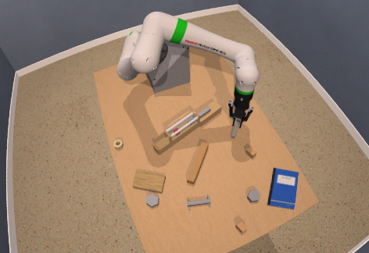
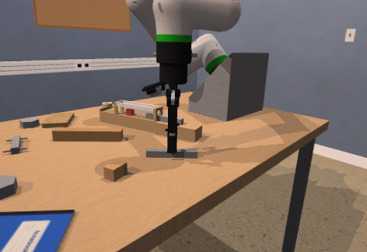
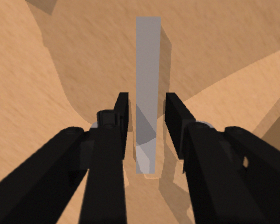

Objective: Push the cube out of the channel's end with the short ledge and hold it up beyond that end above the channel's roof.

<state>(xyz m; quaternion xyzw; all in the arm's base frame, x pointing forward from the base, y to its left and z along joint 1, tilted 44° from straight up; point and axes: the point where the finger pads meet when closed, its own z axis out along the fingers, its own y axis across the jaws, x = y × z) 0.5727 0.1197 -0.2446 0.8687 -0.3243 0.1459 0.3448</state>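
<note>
Right now my hand is 40 mm above the grey rod. Round my hand: channel 290 mm to the right, 70 mm behind; then red cube 320 mm to the right, 60 mm behind; then long wooden block 280 mm to the right, 130 mm ahead, 40 mm below.
</note>
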